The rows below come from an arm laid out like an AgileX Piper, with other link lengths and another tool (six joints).
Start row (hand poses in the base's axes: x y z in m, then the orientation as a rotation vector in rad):
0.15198, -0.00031, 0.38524, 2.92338, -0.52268, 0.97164
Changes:
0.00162, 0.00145, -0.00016, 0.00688, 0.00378, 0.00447
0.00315, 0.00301, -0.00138, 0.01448, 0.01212, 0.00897
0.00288, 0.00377, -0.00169, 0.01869, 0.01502, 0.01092
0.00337, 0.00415, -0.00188, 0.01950, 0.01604, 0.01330
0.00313, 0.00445, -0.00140, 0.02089, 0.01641, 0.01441
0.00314, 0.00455, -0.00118, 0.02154, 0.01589, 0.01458
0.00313, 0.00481, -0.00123, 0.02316, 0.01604, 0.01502
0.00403, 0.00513, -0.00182, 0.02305, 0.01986, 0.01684
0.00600, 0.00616, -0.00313, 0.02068, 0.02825, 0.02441
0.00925, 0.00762, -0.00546, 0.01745, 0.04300, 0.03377
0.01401, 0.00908, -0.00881, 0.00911, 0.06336, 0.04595
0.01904, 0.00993, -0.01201, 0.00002, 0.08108, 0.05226
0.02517, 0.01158, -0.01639, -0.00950, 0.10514, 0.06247
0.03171, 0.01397, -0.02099, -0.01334, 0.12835, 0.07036
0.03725, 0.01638, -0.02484, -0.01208, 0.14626, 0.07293
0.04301, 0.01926, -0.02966, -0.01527, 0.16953, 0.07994
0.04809, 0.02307, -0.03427, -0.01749, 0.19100, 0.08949
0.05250, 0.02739, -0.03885, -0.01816, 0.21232, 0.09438
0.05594, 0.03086, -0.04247, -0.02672, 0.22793, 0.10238
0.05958, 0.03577, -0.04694, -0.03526, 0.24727, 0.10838
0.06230, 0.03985, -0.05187, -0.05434, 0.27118, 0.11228
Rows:
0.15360, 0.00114, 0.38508, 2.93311, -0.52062, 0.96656
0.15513, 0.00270, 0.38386, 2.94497, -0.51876, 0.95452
0.15486, 0.00346, 0.38355, -2.94799, 0.51810, -0.94952
0.15535, 0.00384, 0.38336, -2.94783, 0.51476, -0.94743
0.15511, 0.00414, 0.38384, -2.94680, 0.51354, -0.94605
0.15512, 0.00424, 0.38406, -2.94590, 0.51349, -0.94641
0.15511, 0.00450, 0.38401, -2.94455, 0.51336, -0.94527
0.15601, 0.00482, 0.38342, -2.94699, 0.51060, -0.93976
0.15798, 0.00585, 0.38211, -2.95399, 0.49839, -0.92847
0.16123, 0.00731, 0.37978, -2.96548, 0.48319, -0.90838
0.16599, 0.00877, 0.37643, 2.97551, -0.46049, 0.87992
0.17102, 0.00962, 0.37323, 2.97557, -0.44503, 0.85346
0.17715, 0.01127, 0.36885, 2.97853, -0.42350, 0.81772
0.18369, 0.01366, 0.36425, 2.98467, -0.40880, 0.78302
0.18923, 0.01607, 0.36040, 2.99114, -0.40499, 0.75585
0.19499, 0.01895, 0.35558, 2.99665, -0.39186, 0.72093
0.20007, 0.02276, 0.35097, 3.00348, -0.37578, 0.68887
0.20448, 0.02708, 0.34639, 3.00903, -0.36722, 0.65663
0.20792, 0.03055, 0.34277, 3.00766, -0.34992, 0.63380
0.21156, 0.03546, 0.33830, 3.00566, -0.33531, 0.60526
0.21428, 0.03954, 0.33337, 2.99337, -0.31741, 0.57064

